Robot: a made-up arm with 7 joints. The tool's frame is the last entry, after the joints.
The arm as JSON. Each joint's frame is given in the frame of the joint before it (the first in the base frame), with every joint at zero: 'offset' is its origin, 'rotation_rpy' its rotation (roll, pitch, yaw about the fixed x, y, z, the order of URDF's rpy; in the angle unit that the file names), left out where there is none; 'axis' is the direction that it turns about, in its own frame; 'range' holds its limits. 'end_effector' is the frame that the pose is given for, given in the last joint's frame.
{
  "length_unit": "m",
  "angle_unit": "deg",
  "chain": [
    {
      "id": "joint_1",
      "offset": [
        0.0,
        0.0,
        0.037
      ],
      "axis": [
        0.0,
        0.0,
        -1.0
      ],
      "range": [
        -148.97,
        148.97
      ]
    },
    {
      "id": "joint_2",
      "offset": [
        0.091,
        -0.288,
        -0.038
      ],
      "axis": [
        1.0,
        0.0,
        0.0
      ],
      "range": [
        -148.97,
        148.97
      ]
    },
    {
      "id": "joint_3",
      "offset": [
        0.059,
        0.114,
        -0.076
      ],
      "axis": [
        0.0,
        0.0,
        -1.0
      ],
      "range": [
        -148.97,
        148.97
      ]
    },
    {
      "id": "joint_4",
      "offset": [
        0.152,
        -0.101,
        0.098
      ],
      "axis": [
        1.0,
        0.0,
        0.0
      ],
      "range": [
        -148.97,
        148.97
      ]
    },
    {
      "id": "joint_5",
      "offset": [
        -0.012,
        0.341,
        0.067
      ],
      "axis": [
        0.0,
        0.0,
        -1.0
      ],
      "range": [
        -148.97,
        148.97
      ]
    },
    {
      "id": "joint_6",
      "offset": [
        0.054,
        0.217,
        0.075
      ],
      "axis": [
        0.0,
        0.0,
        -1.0
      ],
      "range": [
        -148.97,
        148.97
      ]
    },
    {
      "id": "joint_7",
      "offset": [
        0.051,
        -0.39,
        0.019
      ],
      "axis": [
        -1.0,
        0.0,
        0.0
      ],
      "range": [
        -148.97,
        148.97
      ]
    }
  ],
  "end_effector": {
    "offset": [
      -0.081,
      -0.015,
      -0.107
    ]
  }
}
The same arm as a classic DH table. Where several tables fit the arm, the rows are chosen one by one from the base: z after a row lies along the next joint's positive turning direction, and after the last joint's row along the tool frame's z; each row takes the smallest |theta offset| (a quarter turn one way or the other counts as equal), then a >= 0, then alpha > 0; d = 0 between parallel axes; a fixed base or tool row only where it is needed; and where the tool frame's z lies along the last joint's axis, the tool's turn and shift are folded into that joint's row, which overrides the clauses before.
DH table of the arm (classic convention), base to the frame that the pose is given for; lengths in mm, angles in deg. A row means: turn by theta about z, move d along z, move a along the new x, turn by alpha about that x. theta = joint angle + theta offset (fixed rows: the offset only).
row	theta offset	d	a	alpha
base (fixed)	0.00	0.0	0.0	180.00
joint_1	90.00	1.0	288.0	90.00
joint_2	0.00	150.0	-114.0	-90.00
joint_3	0.00	-22.0	101.0	90.00
joint_4	0.00	140.0	-341.0	-90.00
joint_5	13.97	0.0	-223.6	0.00
joint_6	-13.97	-161.0	390.0	-90.00
joint_7	0.00	30.0	15.0	-90.00
tool (fixed)	90.00	-107.0	0.0	0.00
Joint limits (deg, base to tool): -148.97..148.97 -148.97..148.97 -148.97..148.97 -148.97..148.97 -148.97..148.97 -148.97..148.97 -148.97..148.97

